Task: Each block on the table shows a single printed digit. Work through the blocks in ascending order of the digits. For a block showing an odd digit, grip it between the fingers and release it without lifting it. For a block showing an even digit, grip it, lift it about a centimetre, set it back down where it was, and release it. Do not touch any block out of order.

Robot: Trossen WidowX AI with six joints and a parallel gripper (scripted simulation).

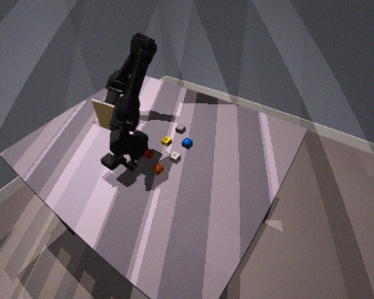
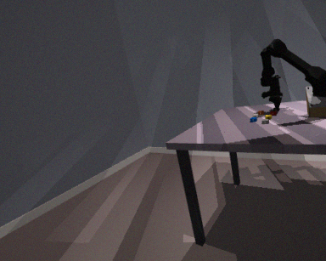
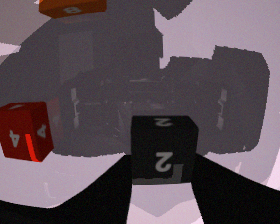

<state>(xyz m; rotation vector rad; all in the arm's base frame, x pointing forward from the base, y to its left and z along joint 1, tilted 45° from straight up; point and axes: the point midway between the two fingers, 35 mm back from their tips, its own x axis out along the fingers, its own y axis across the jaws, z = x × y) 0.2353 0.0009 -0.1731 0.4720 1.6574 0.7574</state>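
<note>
Right now the grey block is 280 mm to the left of my gripper tip. Round my gripper tip: orange block: 90 mm ahead, 60 mm to the left; black block: 10 mm ahead; red block: 10 mm ahead, 90 mm to the left.
</note>
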